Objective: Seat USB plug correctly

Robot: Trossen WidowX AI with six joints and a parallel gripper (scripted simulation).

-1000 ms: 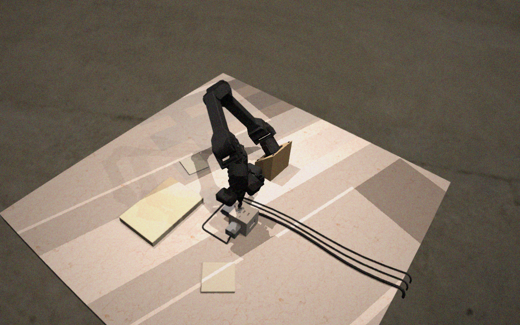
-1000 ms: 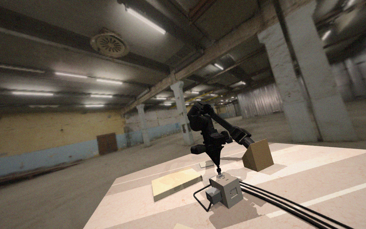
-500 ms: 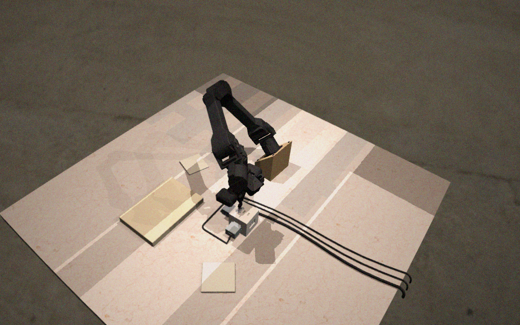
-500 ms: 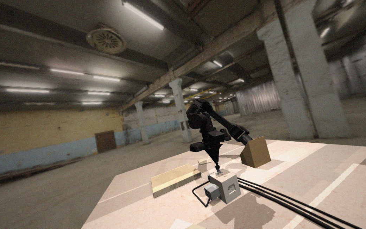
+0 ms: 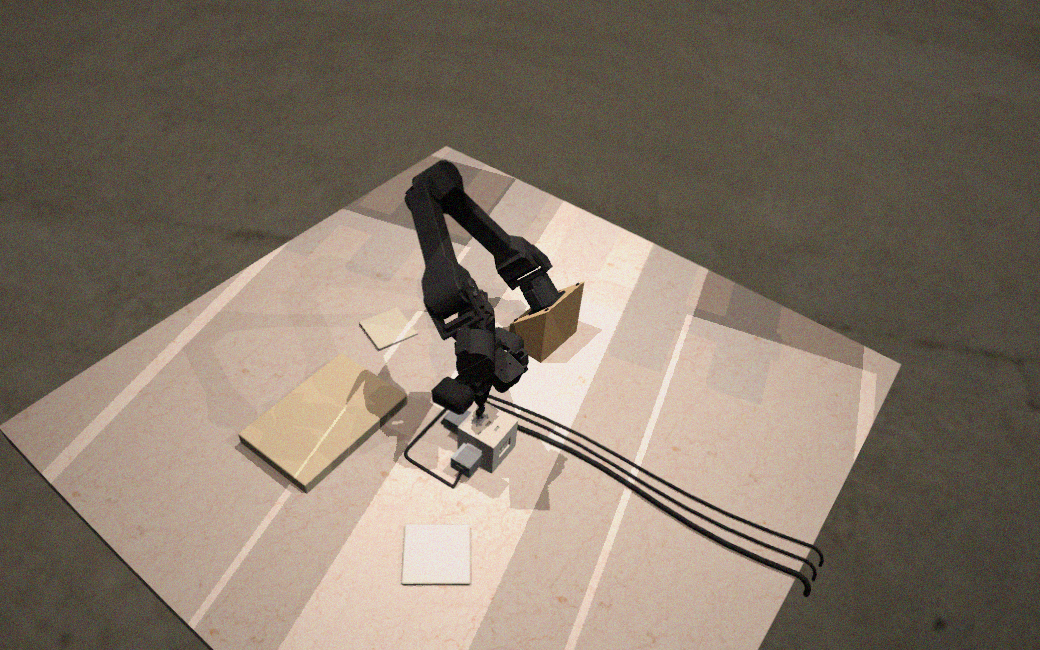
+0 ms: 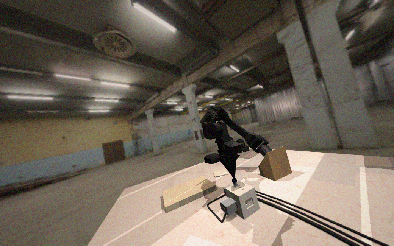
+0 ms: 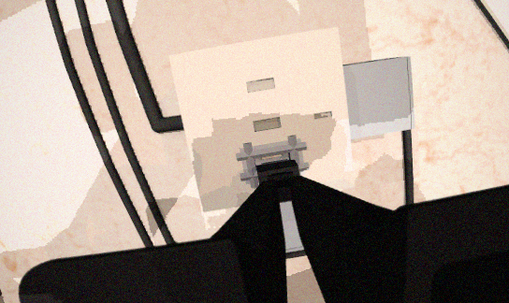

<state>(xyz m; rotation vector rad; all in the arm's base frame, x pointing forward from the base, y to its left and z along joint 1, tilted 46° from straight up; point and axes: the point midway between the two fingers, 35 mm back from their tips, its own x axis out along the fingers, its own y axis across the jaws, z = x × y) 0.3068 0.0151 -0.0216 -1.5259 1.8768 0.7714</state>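
My gripper tip is 20 mm above the black usb plug. Also, from my gripper tip: usb socket: 50 mm below; then tan board: 270 mm to the right, 110 mm below, 110 mm ahead.
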